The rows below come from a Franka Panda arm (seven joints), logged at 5 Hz.
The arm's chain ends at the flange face. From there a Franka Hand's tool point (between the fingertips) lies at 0.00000 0.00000 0.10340 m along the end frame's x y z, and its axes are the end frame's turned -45 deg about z.
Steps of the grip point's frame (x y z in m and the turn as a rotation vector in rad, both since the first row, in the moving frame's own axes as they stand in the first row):
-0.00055 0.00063 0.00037 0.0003 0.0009 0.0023
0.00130 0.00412 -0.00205 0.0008 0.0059 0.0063
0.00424 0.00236 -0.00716 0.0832 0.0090 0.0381
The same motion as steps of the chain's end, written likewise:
0.00001 0.00092 0.00037 0.0008 0.0004 0.0023
0.00346 0.00248 -0.00205 0.0047 0.0036 0.0063
0.00996 0.00551 -0.00680 0.0652 -0.0525 0.0381

